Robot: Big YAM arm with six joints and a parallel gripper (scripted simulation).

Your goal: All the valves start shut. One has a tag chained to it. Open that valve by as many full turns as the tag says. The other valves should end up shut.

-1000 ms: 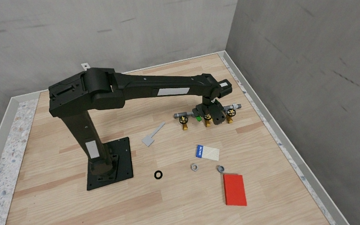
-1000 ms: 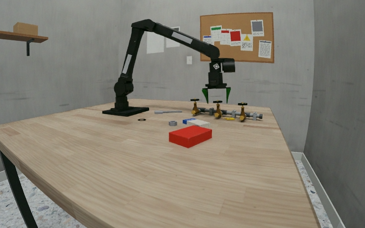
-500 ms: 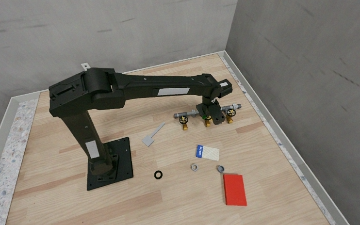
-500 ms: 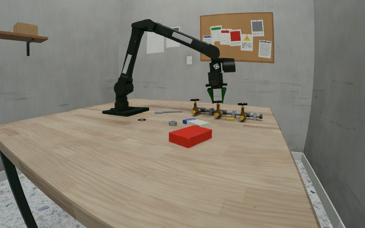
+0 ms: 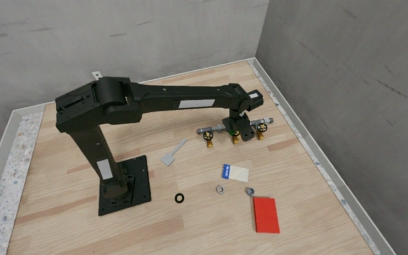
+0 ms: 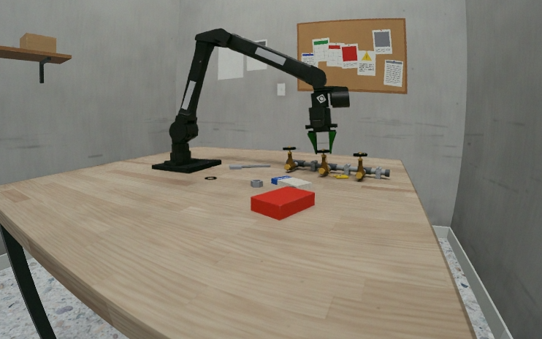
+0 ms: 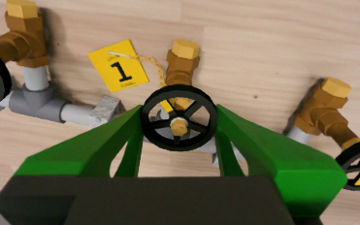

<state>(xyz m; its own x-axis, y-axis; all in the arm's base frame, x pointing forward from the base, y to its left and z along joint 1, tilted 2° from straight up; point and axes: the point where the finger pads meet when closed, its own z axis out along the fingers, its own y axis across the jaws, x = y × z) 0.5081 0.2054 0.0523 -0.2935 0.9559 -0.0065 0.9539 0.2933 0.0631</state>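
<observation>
The yellow tag lies 80 mm below my hand, 70 mm ahead of it and 10 mm to the left of it. The rest, counted from my hand: grey scraper: 300 mm behind, 80 mm below, 50 mm to the right; then white card: 170 mm to the right, 80 mm below, 20 mm behind; then red block: 350 mm to the right, 70 mm below, 70 mm ahead.
</observation>
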